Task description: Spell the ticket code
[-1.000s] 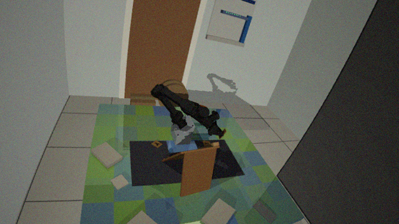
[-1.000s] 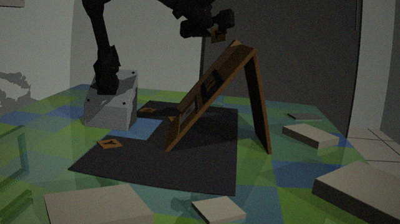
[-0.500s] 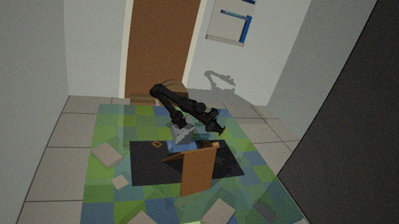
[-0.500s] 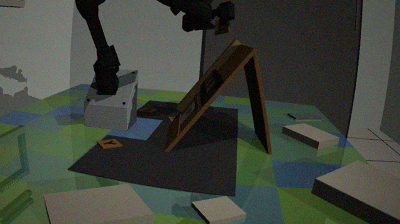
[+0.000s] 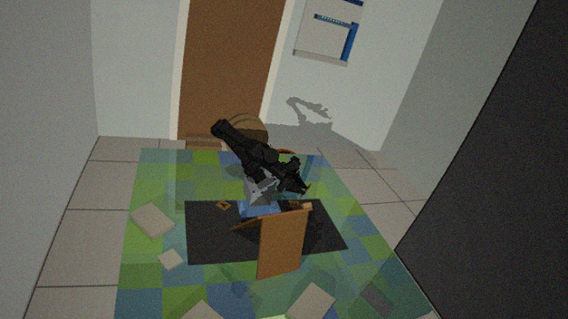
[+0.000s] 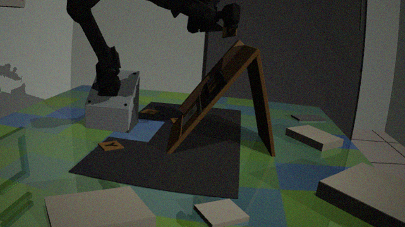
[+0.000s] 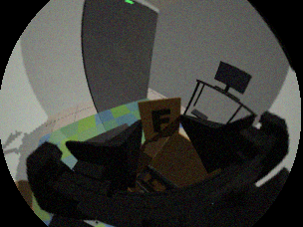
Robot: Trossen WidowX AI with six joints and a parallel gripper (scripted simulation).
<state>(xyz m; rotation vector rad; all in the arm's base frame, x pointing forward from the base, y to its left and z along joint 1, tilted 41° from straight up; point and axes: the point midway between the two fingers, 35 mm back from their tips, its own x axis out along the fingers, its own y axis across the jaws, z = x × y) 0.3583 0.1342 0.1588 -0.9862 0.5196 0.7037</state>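
Right now my gripper tip is 170 mm above the orange letter tile marked l, 60 mm to the left of it and 40 mm past it. Round my gripper tip: dark mat: 340 mm below, 170 mm behind, 40 mm to the right; white ticket: 250 mm below, 110 mm to the right, 100 mm behind; orange letter tile marked f: right at my gripper tip.
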